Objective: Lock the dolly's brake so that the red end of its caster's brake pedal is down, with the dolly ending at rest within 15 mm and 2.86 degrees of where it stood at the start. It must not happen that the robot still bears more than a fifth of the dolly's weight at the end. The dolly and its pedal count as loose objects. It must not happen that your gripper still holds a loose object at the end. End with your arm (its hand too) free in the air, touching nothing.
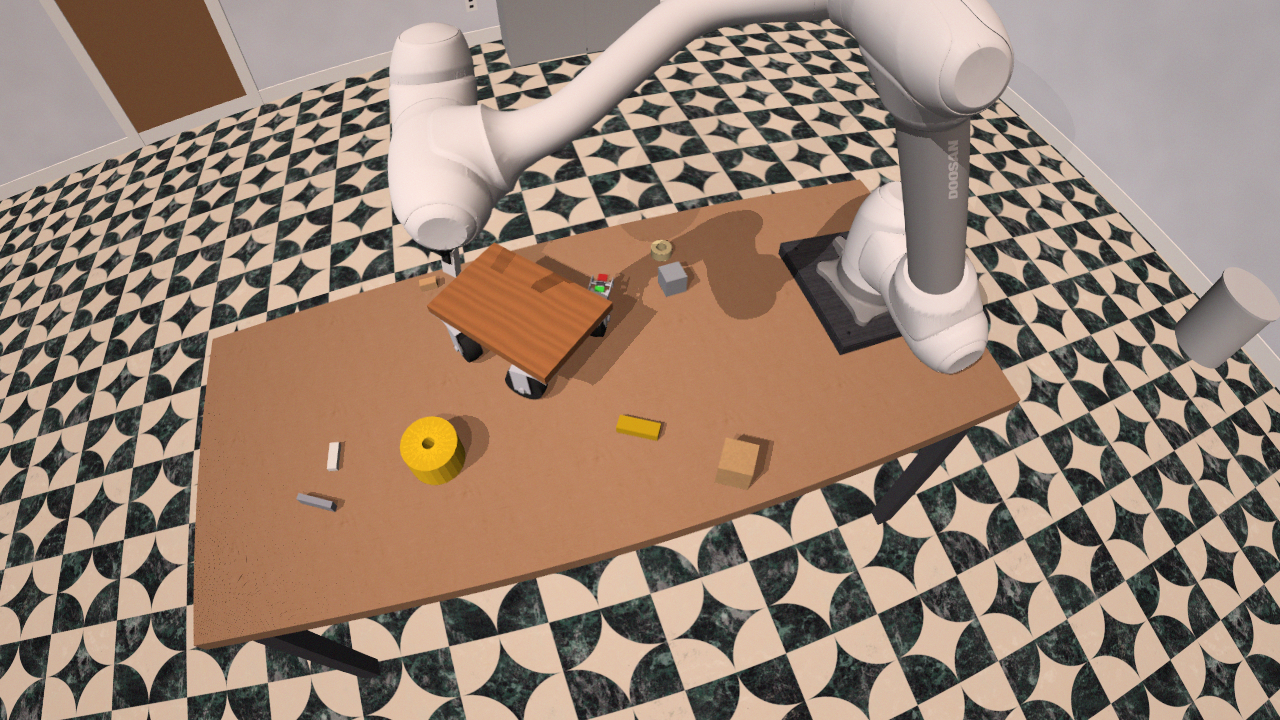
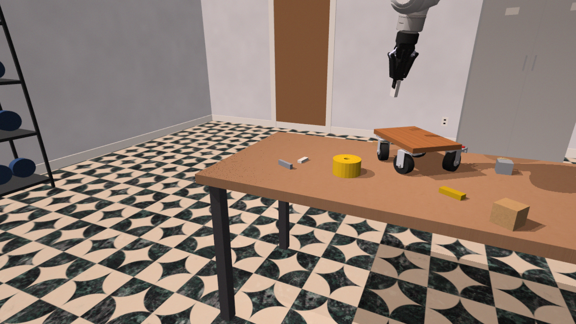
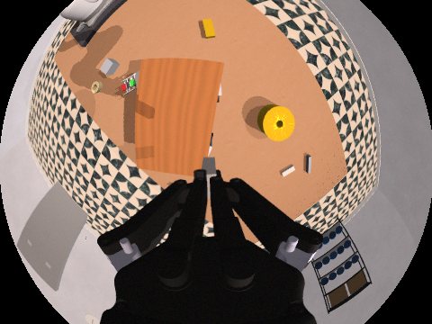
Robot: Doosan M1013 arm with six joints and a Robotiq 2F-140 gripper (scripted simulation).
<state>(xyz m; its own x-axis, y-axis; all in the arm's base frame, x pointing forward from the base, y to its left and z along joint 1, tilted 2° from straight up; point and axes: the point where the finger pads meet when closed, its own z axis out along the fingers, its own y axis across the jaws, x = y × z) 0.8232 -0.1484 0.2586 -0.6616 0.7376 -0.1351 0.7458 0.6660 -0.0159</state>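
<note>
My hand is 270 mm past the brake pedal, 240 mm above it and 40 mm to the left of it. Round my hand: yellow cylinder 290 mm below, 150 mm to the left, 150 mm ahead; yellow bar 310 mm below, 240 mm to the left, 220 mm behind; small tan block 310 mm below, 280 mm to the right, 60 mm ahead.
</note>
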